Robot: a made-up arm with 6 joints. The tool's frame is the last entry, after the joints.
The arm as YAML. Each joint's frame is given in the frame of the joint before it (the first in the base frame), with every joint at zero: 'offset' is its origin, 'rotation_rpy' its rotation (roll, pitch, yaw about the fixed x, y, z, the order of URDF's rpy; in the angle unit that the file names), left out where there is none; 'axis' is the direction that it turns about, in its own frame. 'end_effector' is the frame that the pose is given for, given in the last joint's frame.
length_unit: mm
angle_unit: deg
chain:
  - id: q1
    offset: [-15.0, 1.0, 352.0]
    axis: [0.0, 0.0, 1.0]
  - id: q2
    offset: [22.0, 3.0, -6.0]
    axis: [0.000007, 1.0, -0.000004]
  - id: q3
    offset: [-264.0, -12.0, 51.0]
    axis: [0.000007, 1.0, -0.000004]
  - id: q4
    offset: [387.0, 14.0, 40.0]
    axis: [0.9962, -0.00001, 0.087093]
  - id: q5
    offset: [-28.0, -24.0, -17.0]
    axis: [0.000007, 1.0, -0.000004]
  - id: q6
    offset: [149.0, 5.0, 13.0]
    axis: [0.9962, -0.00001, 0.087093]
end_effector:
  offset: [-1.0, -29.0, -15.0]
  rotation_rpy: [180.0, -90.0, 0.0]
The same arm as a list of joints. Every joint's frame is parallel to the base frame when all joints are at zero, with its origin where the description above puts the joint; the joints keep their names.
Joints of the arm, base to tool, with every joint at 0 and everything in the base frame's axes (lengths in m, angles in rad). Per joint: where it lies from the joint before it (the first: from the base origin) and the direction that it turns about. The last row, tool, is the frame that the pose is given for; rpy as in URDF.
q1: xyz -0.015 0.001 0.352 axis +z
q2: xyz 0.022 0.003 -0.006 axis +y
q3: xyz -0.264 -0.012 0.051 axis +y
q4: xyz 0.387 0.014 0.04 axis 0.9962 0 0.0871
q5: xyz -0.028 -0.024 -0.017 axis +y
q6: xyz 0.149 0.005 0.013 axis 0.9962 0 0.0871
tool: xyz -0.001 -0.029 -0.015 rpy 3.1416 -1.5708 0

